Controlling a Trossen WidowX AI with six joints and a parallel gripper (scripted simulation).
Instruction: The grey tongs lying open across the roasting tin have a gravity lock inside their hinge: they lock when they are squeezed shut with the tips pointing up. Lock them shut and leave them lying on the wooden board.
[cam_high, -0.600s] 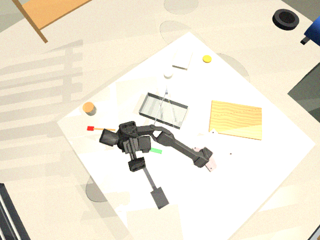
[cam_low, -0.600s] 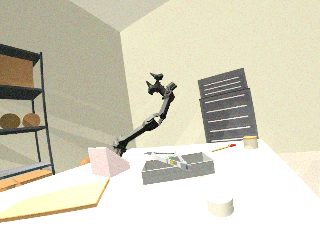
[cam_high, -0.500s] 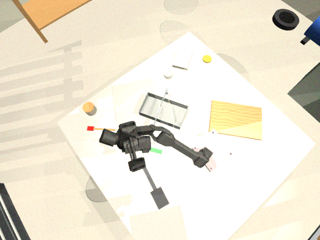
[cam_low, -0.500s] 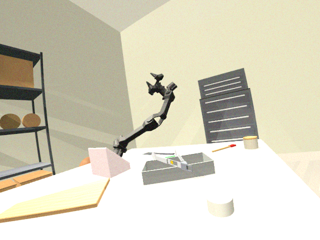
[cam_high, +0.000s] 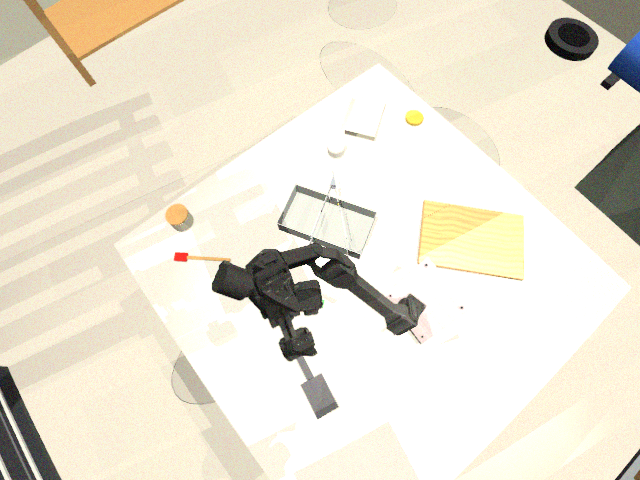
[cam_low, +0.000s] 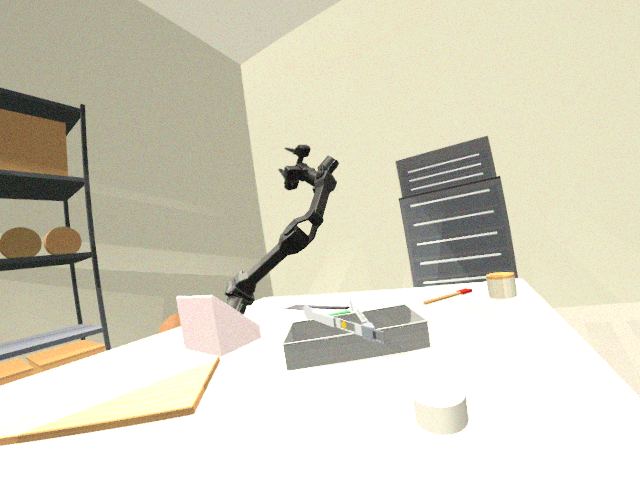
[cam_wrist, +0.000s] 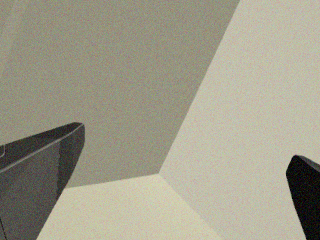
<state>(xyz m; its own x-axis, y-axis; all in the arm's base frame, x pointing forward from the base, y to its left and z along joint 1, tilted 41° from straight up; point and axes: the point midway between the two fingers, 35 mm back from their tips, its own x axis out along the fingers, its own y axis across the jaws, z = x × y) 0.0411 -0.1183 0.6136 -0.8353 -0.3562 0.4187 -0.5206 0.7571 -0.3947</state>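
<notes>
The grey roasting tin is 300 mm ahead of my gripper tip, 350 mm to the right of it and 600 mm below it. From my gripper tip the other things lie so: wooden board 110 mm behind, 650 mm to the right, 620 mm below; tan-lidded jar 690 mm ahead, 590 mm below; black spatula 60 mm to the left, 620 mm below.
</notes>
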